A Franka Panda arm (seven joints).
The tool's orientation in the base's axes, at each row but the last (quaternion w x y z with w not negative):
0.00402 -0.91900 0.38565 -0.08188
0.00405 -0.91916 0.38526 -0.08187
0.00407 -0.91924 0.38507 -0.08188
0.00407 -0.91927 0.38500 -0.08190
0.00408 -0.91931 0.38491 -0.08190
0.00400 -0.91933 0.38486 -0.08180
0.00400 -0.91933 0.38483 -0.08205
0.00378 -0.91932 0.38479 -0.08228
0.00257 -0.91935 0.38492 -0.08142
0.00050 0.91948 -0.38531 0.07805
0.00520 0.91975 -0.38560 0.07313
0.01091 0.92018 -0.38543 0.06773
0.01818 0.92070 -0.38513 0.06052
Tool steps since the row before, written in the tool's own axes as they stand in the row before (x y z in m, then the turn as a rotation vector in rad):
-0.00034 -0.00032 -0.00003 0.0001 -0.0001 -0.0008
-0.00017 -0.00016 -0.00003 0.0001 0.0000 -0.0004
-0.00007 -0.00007 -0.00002 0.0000 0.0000 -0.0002
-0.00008 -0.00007 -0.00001 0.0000 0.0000 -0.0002
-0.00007 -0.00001 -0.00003 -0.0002 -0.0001 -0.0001
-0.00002 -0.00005 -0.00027 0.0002 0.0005 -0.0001
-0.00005 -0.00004 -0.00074 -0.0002 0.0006 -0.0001
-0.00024 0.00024 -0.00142 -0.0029 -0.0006 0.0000
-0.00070 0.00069 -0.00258 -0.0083 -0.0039 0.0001
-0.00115 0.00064 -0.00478 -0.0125 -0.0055 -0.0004
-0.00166 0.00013 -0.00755 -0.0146 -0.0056 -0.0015
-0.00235 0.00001 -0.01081 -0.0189 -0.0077 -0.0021
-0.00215 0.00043 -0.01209 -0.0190 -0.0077 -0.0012
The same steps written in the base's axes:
-0.00001 0.00047 0.00000 0.0000 0.0000 0.0008
-0.00001 0.00023 0.00002 0.0000 0.0000 0.0004
0.00000 0.00010 0.00001 0.0000 0.0000 0.0002
-0.00001 0.00011 0.00000 0.0000 0.0000 0.0002
-0.00005 0.00006 0.00002 -0.0001 0.0002 0.0001
-0.00002 0.00006 0.00027 -0.0002 -0.0005 0.0001
-0.00012 0.00010 0.00073 -0.0006 -0.0003 0.0000
-0.00055 0.00008 0.00135 -0.0016 0.0025 -0.0004
-0.00136 0.00016 0.00240 -0.0030 0.0086 -0.0011
-0.00193 0.00066 0.00452 -0.0048 0.0127 -0.0011
-0.00223 0.00158 0.00723 -0.0063 0.0144 -0.0003
-0.00289 0.00244 0.01040 -0.0079 0.0189 -0.0002
-0.00298 0.00219 0.01172 -0.0079 0.0189 -0.0011

